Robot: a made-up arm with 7 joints. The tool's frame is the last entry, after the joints. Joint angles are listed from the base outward. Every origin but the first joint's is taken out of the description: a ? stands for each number. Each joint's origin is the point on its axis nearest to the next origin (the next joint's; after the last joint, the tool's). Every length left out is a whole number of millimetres.
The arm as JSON. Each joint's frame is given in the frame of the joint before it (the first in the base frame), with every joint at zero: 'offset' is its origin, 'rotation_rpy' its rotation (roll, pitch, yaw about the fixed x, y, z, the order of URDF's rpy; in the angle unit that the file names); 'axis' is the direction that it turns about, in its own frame. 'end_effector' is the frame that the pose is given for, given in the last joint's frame.
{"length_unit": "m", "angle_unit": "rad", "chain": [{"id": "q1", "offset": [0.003, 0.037, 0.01], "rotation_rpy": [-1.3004, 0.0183, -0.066], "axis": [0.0, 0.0, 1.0]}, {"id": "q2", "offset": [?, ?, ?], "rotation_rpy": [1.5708, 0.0, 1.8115], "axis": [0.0, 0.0, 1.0]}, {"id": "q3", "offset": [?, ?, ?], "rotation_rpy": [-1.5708, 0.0, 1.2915], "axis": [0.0, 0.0, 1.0]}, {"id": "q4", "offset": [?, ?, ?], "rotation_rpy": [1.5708, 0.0, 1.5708], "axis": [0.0, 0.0, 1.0]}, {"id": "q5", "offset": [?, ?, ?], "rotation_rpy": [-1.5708, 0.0, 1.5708], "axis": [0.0, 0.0, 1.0]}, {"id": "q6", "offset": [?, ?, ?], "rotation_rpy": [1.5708, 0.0, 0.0], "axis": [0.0, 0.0, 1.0]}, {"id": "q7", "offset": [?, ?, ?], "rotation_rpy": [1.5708, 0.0, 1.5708], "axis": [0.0, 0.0, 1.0]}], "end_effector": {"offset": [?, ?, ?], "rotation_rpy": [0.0, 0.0, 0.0]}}
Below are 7 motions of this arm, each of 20 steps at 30 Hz.
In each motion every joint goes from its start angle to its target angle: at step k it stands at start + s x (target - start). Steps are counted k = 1, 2, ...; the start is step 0. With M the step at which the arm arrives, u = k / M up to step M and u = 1 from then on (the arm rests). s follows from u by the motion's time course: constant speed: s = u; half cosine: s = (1 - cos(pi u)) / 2; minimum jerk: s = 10 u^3 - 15 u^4 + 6 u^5.
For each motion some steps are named. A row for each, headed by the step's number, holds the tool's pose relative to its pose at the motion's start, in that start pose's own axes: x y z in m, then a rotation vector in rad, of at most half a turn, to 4 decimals.
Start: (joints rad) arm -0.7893 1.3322 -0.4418 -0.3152 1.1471 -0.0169 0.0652
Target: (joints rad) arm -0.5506 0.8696 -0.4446 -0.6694 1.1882 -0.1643 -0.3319
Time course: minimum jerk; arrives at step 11
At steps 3, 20:
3: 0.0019 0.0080 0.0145 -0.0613 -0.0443 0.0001
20: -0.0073 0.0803 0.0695 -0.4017 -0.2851 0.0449

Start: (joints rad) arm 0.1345 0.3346 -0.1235 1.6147 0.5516 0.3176 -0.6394
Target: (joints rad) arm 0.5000 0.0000 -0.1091 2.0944 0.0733 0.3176 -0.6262
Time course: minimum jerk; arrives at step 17
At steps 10, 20:
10: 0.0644 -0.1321 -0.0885 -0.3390 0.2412 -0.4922
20: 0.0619 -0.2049 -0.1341 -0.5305 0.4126 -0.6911

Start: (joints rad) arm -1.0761 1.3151 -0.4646 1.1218 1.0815 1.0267 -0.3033
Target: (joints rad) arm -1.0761 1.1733 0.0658 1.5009 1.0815 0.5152 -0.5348
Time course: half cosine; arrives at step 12
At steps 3, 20:
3: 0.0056 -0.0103 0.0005 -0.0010 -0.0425 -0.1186
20: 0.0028 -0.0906 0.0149 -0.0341 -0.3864 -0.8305

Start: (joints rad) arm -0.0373 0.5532 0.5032 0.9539 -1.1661 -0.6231 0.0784
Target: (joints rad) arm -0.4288 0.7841 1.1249 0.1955 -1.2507 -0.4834 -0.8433
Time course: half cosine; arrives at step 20
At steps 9, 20:
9: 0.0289 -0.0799 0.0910 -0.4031 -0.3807 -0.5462
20: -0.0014 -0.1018 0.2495 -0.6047 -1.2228 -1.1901

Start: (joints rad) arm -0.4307 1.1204 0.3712 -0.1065 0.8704 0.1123 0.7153
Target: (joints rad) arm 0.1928 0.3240 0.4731 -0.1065 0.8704 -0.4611 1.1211
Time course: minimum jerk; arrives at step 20
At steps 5, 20:
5: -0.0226 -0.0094 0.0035 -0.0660 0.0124 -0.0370
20: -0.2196 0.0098 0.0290 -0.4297 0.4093 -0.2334

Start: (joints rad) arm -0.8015 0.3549 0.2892 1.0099 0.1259 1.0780 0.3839
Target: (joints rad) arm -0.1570 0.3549 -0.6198 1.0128 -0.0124 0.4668 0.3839
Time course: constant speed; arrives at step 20
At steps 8, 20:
8: 0.0388 -0.0310 -0.0575 0.3033 -0.1256 0.1133
20: 0.0690 -0.0703 -0.1896 0.7990 -0.2713 -0.0242

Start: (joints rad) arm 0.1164 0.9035 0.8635 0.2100 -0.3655 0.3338 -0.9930
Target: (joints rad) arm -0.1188 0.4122 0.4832 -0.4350 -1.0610 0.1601 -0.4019
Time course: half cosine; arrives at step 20
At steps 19, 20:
19: 0.0672 -0.1389 0.0826 -0.5541 -0.9525 -0.2789
20: 0.0670 -0.1397 0.0834 -0.5600 -0.9573 -0.2816

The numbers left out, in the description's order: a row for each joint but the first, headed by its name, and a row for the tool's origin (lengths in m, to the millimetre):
q2: -0.003 0.014 0.0
q3: 0.112 -0.028 0.0
q4: 0.002 -0.01 0.0
q5: -0.169 -0.012 0.0
q6: 0.0 0.0 0.0
q7: 0.0 0.06 0.0
tool: 0.0 0.0 0.0

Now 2 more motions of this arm.
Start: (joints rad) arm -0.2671 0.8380 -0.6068 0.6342 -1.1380 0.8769 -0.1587
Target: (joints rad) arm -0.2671 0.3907 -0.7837 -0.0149 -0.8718 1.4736 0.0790
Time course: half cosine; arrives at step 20
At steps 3, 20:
3: 0.0040 -0.0122 -0.0014 0.0387 0.0353 -0.0173
20: -0.0145 -0.1996 -0.0540 0.8265 0.3243 -0.1724

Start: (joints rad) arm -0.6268 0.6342 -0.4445 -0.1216 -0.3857 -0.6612 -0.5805
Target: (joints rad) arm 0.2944 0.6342 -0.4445 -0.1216 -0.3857 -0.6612 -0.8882
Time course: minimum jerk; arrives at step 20
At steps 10, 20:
10: -0.0687 -0.0743 -0.0317 -0.3692 0.2358 -0.0102
20: -0.1282 -0.1610 -0.0175 -0.7703 0.4122 -0.0054

